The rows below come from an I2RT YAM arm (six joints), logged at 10 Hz.
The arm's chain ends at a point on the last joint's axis. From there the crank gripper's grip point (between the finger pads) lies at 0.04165 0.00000 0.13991 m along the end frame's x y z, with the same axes.
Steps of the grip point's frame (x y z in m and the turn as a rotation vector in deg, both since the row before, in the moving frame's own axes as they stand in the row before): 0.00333, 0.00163, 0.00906, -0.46, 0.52, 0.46; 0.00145, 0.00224, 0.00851, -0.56, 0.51, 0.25; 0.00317, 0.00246, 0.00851, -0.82, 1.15, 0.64; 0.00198, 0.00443, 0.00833, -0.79, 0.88, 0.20
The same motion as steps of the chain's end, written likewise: 0.00207, 0.00017, 0.00945, -0.46, 0.52, 0.46; 0.00021, 0.00069, 0.00889, -0.56, 0.51, 0.25; 0.00038, -0.00002, 0.00939, -0.82, 1.15, 0.64; -0.00016, 0.00236, 0.00900, -0.79, 0.88, 0.20
